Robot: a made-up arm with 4 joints.
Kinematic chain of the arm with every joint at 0, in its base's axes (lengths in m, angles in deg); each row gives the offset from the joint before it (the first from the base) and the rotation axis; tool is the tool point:
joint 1: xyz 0 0 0.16 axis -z
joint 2: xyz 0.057 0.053 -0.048 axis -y
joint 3: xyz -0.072 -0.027 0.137 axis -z
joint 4: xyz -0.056 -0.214 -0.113 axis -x
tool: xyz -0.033 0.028 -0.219
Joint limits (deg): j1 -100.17..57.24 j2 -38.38..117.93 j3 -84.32..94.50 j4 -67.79..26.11
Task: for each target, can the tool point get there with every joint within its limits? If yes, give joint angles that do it. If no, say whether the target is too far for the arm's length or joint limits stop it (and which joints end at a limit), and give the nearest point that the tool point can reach.
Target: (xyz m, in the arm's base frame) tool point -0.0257 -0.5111 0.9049
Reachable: no: too far | nearest point 0.0092 -0.1954 0.3601 | short by 0.631 m
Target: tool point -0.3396 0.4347 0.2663
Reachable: no: joint limits stop it (at a limit: joint 2, joint 4) | nearest point -0.2204 0.2821 0.1864 | short by 0.209 m
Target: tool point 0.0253 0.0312 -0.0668
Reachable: yes | joints -78.49 51.80 -11.60 -50.49
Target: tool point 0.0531 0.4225 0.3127
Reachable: no: joint limits stop it (at a limit: joint 3, joint 4) | nearest point 0.0385 0.3065 0.2486 | short by 0.133 m
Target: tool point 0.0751 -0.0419 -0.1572
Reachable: yes | joints -6.45 51.68 23.97 -17.12
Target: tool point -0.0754 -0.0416 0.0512
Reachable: yes | joints 22.17 -20.74 -65.66 -49.72
